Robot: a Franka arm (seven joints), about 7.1 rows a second.
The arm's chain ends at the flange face. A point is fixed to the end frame.
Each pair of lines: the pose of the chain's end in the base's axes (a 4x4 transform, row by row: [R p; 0 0 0 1], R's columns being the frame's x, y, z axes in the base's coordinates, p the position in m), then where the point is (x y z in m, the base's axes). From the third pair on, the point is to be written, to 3 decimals.
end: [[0.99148 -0.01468 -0.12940 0.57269], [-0.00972 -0.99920 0.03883 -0.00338], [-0.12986 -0.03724 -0.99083 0.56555], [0 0 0 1]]
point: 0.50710 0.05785 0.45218
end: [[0.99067 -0.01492 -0.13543 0.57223], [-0.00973 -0.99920 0.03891 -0.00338], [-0.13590 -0.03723 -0.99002 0.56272], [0 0 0 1]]
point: 0.50596 0.05786 0.44975
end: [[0.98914 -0.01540 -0.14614 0.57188], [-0.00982 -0.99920 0.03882 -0.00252], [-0.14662 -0.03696 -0.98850 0.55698], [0 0 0 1]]
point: 0.504 0.059 0.445
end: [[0.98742 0.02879 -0.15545 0.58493], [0.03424 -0.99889 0.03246 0.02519], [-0.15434 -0.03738 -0.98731 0.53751], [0 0 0 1]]
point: 0.514 0.083 0.426
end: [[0.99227 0.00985 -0.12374 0.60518], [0.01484 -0.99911 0.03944 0.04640], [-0.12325 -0.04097 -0.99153 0.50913], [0 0 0 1]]
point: 0.539 0.106 0.396
